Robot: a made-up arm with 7 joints. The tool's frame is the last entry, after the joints. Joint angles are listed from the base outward.
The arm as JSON. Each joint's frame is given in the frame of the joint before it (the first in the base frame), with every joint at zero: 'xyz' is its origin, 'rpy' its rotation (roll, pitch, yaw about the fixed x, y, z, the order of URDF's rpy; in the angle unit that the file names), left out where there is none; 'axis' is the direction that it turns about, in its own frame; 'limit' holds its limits. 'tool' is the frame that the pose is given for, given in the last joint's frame.
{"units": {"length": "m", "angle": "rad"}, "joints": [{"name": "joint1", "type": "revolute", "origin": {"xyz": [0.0, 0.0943, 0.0]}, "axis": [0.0, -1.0, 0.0], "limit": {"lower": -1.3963, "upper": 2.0}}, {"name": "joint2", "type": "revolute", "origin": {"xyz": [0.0, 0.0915, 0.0]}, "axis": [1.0, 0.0, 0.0], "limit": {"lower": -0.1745, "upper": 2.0}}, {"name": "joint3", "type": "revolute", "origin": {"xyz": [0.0, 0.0, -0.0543]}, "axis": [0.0, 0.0, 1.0], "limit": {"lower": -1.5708, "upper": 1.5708}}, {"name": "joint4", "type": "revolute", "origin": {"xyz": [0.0, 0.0, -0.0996]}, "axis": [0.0, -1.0, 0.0], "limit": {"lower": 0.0, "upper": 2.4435}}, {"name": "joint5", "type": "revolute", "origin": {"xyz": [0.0, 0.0, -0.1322]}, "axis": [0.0, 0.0, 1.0], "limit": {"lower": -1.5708, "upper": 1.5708}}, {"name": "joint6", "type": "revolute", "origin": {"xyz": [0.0, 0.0, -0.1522]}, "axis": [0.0, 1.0, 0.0], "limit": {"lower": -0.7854, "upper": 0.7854}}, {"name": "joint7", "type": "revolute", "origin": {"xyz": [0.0, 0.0, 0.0]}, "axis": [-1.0, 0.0, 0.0], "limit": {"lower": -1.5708, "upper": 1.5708}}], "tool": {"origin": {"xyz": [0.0, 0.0, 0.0]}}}
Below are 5 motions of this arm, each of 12 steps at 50 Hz.
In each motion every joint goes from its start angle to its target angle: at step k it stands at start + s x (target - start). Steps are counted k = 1, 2, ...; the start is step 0. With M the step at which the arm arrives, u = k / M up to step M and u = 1 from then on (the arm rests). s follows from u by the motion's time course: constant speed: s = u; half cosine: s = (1 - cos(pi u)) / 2; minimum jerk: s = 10 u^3 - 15 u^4 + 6 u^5.
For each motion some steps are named. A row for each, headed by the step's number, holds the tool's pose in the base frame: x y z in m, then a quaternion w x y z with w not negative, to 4 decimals.
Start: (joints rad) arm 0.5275 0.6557 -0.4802 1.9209 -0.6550 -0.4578 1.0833
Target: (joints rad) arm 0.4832 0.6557 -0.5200 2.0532 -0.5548 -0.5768 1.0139
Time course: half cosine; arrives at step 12
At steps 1, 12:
1: 0.2646 0.1219 0.0157 0.1780 0.1738 -0.4041 -0.8802
12: 0.2372 0.1000 0.0186 0.0581 0.1193 -0.4716 -0.8718

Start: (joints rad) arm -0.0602 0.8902 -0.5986 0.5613 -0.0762 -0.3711 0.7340
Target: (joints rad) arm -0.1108 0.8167 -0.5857 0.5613 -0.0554 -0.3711 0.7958
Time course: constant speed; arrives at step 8
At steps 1, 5, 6, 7, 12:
1: 0.1039 0.4361 -0.3244 0.8516 -0.0870 -0.0522 -0.5143
5: 0.0954 0.4248 -0.3353 0.8522 -0.1209 -0.0487 -0.5067
6: 0.0932 0.4219 -0.3380 0.8522 -0.1294 -0.0479 -0.5046
7: 0.0910 0.4191 -0.3406 0.8522 -0.1378 -0.0470 -0.5025
12: 0.0888 0.4162 -0.3431 0.8521 -0.1463 -0.0461 -0.5004

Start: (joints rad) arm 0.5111 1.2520 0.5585 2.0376 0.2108 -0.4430 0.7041
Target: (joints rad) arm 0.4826 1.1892 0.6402 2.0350 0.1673 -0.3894 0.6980
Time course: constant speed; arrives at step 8
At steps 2, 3, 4, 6, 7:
2: 0.1269 0.2561 0.2102 0.0629 0.4282 -0.6904 -0.5796
3: 0.1258 0.2578 0.2103 0.0658 0.4316 -0.6927 -0.5740
4: 0.1246 0.2596 0.2105 0.0689 0.4349 -0.6950 -0.5684
6: 0.1222 0.2633 0.2107 0.0751 0.4415 -0.6995 -0.5569
7: 0.1210 0.2652 0.2107 0.0783 0.4448 -0.7016 -0.5511

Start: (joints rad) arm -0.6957 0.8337 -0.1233 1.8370 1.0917 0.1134 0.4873
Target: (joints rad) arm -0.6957 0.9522 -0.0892 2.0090 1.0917 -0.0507 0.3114
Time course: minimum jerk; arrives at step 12
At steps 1, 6, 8, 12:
1: 0.1590 0.2216 -0.2343 0.8276 -0.4019 -0.3894 -0.0443
6: 0.1672 0.2115 -0.2139 0.8126 -0.3727 -0.4425 -0.0698
8: 0.1707 0.2048 -0.2020 0.8010 -0.3580 -0.4728 -0.0822
12: 0.1726 0.1996 -0.1935 0.7913 -0.3486 -0.4942 -0.0899

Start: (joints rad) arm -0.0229 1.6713 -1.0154 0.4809 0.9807 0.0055 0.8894
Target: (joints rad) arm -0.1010 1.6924 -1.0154 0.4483 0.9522 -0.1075 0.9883
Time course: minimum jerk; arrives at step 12
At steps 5, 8, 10, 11, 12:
5: 0.0645 0.6027 -0.0682 0.9739 0.1724 0.0039 -0.1475
8: 0.0608 0.6048 -0.0630 0.9723 0.1569 0.0208 -0.1718
10: 0.0595 0.6055 -0.0609 0.9715 0.1505 0.0278 -0.1813
11: 0.0592 0.6057 -0.0605 0.9713 0.1494 0.0291 -0.1829
12: 0.0592 0.6057 -0.0605 0.9713 0.1492 0.0293 -0.1832

